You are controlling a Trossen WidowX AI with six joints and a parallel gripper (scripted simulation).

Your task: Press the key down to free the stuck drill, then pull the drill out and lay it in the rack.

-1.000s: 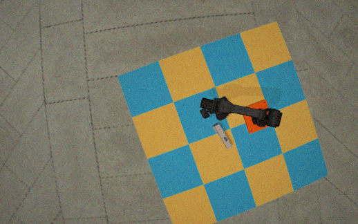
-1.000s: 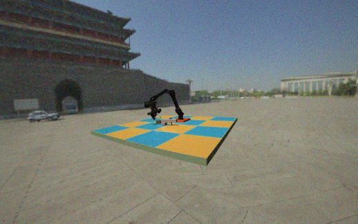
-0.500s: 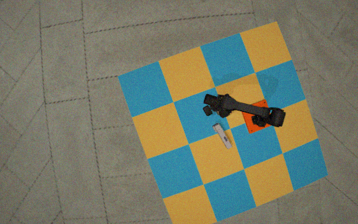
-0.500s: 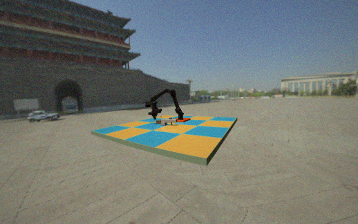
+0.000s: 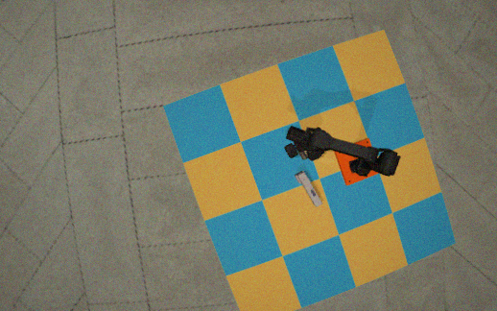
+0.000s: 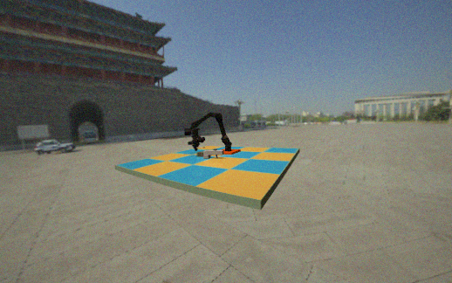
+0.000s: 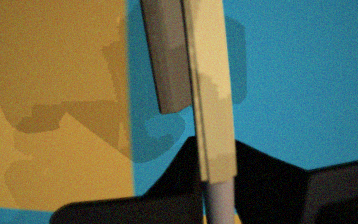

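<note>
Now: gripper tip 1 cm past the tan drill, 4 cm to the right of it and 3 cm below it. Round my gripper tip: pale grey block 2 cm ahead, 23 cm to the left, 1 cm below; rack 1 cm behind, 5 cm to the left, 3 cm below.
</note>
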